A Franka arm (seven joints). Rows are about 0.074 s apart.
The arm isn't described. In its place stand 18 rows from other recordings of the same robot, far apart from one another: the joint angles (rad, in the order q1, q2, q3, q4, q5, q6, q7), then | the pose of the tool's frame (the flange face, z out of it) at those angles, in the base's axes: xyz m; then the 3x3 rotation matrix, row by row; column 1 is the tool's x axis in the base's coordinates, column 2 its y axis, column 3 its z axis.
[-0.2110 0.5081 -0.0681 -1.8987 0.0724 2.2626 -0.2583] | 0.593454, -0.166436, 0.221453; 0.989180, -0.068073, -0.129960; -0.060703, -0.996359, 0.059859; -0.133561, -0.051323, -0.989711
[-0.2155 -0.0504 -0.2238 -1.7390 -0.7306 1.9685 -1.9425] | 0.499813, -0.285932, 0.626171; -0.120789, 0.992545, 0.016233; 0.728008, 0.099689, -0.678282; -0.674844, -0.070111, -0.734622
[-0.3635 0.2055 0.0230 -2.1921 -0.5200 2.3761 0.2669] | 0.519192, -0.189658, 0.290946; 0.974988, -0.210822, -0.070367; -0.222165, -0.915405, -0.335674; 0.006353, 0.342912, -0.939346
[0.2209 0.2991 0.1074 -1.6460 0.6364 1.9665 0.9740] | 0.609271, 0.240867, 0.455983; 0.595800, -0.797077, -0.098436; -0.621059, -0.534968, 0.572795; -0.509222, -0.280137, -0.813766
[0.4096 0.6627 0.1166 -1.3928 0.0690 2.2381 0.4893] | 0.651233, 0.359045, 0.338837; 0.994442, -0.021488, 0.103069; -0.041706, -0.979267, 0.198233; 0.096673, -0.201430, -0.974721
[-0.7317 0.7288 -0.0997 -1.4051 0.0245 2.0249 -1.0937] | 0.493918, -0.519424, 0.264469; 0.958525, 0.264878, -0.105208; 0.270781, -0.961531, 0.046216; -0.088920, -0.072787, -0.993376
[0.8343 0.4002 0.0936 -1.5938 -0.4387 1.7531 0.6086] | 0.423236, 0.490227, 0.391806; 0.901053, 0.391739, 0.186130; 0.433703, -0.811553, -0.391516; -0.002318, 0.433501, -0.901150
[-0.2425 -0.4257 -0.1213 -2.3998 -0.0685 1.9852 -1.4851] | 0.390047, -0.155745, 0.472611; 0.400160, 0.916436, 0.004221; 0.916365, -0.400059, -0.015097; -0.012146, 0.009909, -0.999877
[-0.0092 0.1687 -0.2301 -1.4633 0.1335 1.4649 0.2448] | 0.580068, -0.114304, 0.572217; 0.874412, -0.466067, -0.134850; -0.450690, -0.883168, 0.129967; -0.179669, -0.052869, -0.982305
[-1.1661 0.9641 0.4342 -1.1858 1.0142 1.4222 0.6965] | 0.531436, -0.477207, 0.285538; 0.280713, -0.830473, 0.481160; -0.220221, 0.432213, 0.874468; -0.934186, -0.351436, -0.061560
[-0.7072 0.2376 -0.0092 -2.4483 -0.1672 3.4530 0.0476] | 0.415343, -0.335852, 0.295488; 0.612896, -0.564292, 0.553113; -0.383827, -0.824478, -0.415829; 0.690678, 0.042561, -0.721909
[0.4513 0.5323 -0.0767 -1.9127 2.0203 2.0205 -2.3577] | 0.575982, 0.286148, 0.240394; 0.163441, 0.958547, 0.233397; 0.075686, -0.248064, 0.965783; 0.983646, -0.140184, -0.113092
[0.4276 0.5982 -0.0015 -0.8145 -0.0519 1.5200 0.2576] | 0.649904, 0.289099, 0.592787; 0.979697, 0.161282, 0.119088; 0.162879, -0.986639, -0.003733; 0.116895, 0.023054, -0.992877
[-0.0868 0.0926 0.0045 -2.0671 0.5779 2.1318 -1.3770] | 0.565486, -0.022684, 0.391837; 0.542350, 0.835701, 0.086376; 0.723637, -0.516895, 0.457350; 0.426855, -0.185539, -0.885082
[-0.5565 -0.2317 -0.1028 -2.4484 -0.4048 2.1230 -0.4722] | 0.340092, -0.285873, 0.381425; 0.969776, 0.071558, -0.233266; 0.020217, -0.976306, -0.215449; -0.243156, 0.204221, -0.948245
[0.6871 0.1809 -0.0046 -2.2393 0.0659 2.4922 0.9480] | 0.426257, 0.346019, 0.294747; 0.950238, -0.309877, 0.031988; -0.311452, -0.947197, 0.076260; 0.006668, -0.082428, -0.996575
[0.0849 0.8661 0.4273 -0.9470 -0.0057 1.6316 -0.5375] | 0.706582, 0.260002, 0.374505; 0.602413, 0.762246, -0.236811; 0.796646, -0.555766, 0.237654; 0.049539, -0.331820, -0.942041
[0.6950 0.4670 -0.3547 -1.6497 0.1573 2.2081 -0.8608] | 0.632278, 0.260864, 0.367075; 0.395610, 0.910036, 0.123803; 0.916111, -0.400564, 0.017003; 0.065065, 0.106690, -0.992161
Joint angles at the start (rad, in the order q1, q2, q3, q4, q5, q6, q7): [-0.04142, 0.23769, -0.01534, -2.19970, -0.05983, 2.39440, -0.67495]
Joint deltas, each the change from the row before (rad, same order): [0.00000, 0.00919, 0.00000, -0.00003, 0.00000, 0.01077, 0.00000]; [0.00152, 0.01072, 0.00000, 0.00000, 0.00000, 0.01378, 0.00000]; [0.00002, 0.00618, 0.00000, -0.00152, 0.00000, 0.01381, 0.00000]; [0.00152, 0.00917, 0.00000, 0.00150, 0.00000, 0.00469, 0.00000]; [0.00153, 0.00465, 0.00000, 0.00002, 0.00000, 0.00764, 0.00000]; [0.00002, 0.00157, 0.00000, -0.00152, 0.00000, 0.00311, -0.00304]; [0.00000, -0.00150, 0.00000, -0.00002, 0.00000, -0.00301, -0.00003]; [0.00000, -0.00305, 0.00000, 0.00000, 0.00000, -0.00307, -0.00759]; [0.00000, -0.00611, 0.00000, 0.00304, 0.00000, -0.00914, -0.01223]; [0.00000, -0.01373, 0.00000, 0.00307, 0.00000, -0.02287, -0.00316]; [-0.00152, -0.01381, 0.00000, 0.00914, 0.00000, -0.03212, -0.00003]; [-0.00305, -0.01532, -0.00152, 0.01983, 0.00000, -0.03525, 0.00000]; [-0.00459, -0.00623, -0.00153, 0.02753, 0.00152, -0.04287, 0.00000]
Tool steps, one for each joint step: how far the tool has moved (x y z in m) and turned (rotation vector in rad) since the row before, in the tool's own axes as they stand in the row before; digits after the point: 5 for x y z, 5 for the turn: [0.00075, 0.00030, 0.00413, -0.00077, 0.00139, -0.00040]; [0.00149, -0.00022, 0.00467, -0.00176, 0.00261, -0.00198]; [0.00064, 0.00023, 0.00281, -0.00363, 0.00494, -0.00034]; [0.00105, -0.00047, 0.00403, 0.00194, -0.00217, -0.00185]; [0.00106, -0.00038, 0.00186, -0.00185, 0.00246, -0.00172]; [-0.00017, -0.00026, 0.00120, 0.00008, 0.00009, -0.00318]; [-0.00021, -0.00012, -0.00056, 0.00093, -0.00122, 0.00003]; [-0.00016, -0.00003, -0.00142, -0.00006, -0.00008, -0.00746]; [0.00017, 0.00046, -0.00379, -0.00025, -0.00021, -0.01185]; [-0.00080, -0.00010, -0.00683, 0.00350, -0.00502, -0.00245]; [-0.00084, 0.00121, -0.00852, 0.00542, -0.00755, 0.00246]; [-0.00009, 0.00455, -0.01355, -0.00082, -0.00116, 0.00606]; [0.00010, 0.00584, -0.01122, 0.00598, -0.00731, 0.00860]
